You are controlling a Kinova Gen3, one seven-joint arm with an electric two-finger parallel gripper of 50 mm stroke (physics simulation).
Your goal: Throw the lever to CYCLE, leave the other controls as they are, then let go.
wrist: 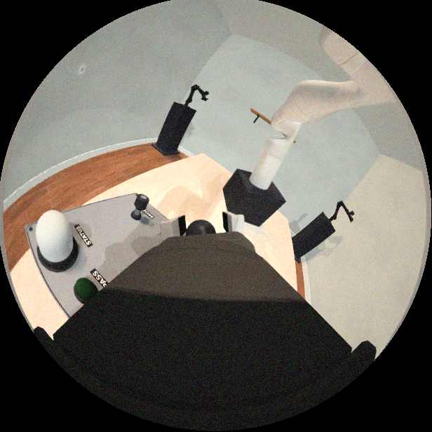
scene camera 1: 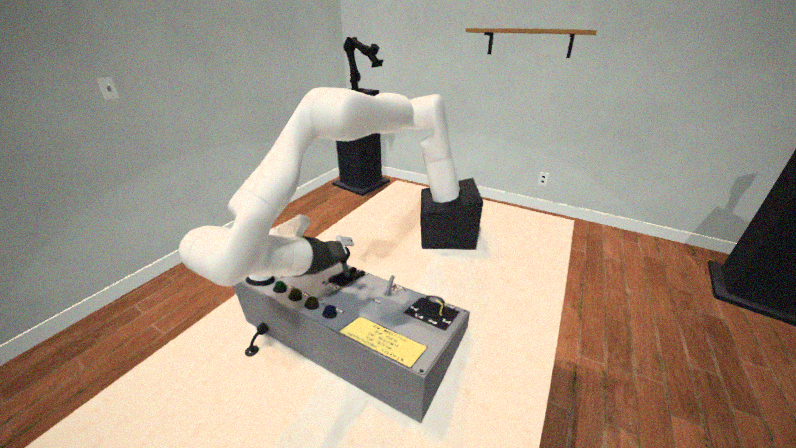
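Where they show: gripper, fingertip midpoint: (scene camera 1: 342,246); arm's base, link origin: (scene camera 1: 445,195).
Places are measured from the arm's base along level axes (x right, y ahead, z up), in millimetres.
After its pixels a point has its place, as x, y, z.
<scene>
The lever (scene camera 1: 345,266) {19, 454, -23} (wrist: 201,227) has a black ball knob on a dark stem and rises from a black slotted plate on the grey control box (scene camera 1: 334,347) {-118, 622, -50} (wrist: 112,220). My gripper (scene camera 1: 344,244) {33, 444, 25} (wrist: 203,221) is open at the knob. In the wrist view the knob shows low between the two spread fingertips, with a gap on its right side. The lever's slot is partly hidden, and its position label cannot be read. A grey toggle (scene camera 1: 390,285) {-95, 419, -47} stands upright, and a rotary selector (scene camera 1: 437,304) {-224, 416, -33} sits near the box's right end.
Green (scene camera 1: 280,286) {59, 610, 1} (wrist: 85,289), dark yellow (scene camera 1: 295,294) {13, 605, 1} and blue (scene camera 1: 329,311) {-81, 593, 2} buttons line the near edge. A white dome (wrist: 54,235) and a small black knob (wrist: 141,201) stand on the box. A black hooked part (scene camera 1: 256,338) {94, 687, -125} sticks out from its side.
</scene>
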